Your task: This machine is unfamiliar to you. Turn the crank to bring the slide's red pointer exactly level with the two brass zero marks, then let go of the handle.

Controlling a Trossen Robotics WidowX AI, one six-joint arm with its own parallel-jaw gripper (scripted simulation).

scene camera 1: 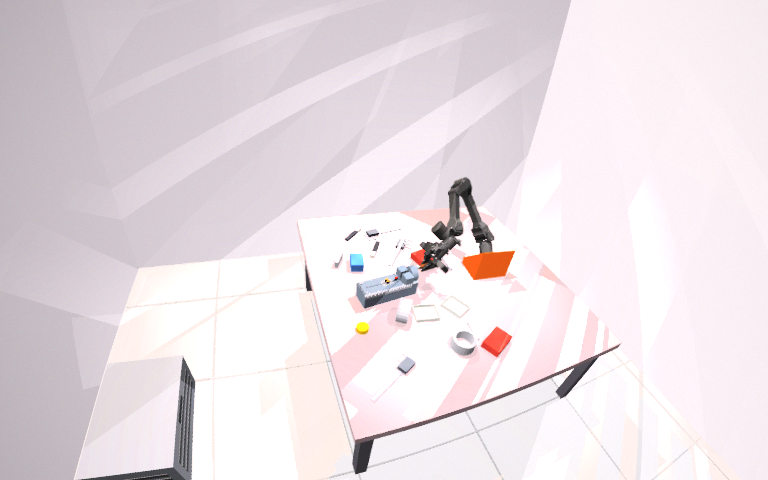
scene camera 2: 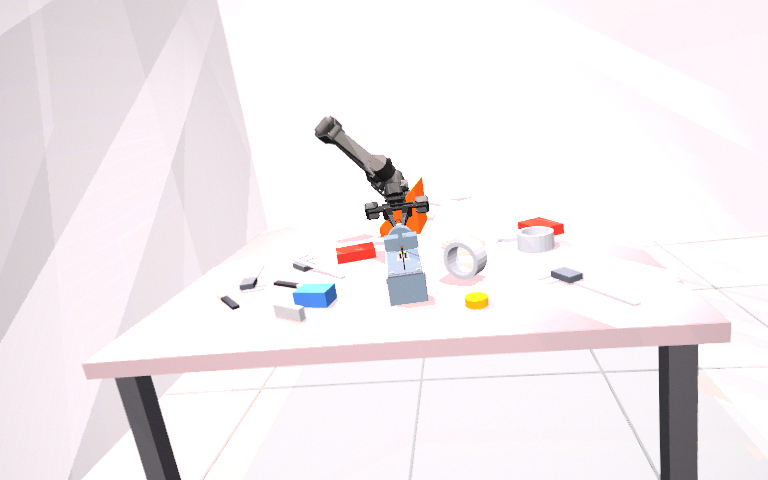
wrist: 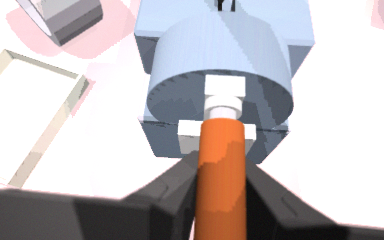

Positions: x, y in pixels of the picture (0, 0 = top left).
Scene:
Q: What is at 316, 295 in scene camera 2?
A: A blue block.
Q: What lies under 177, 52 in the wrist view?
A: A machine.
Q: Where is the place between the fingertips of my gripper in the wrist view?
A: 216, 162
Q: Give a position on a machine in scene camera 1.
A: At 372, 292

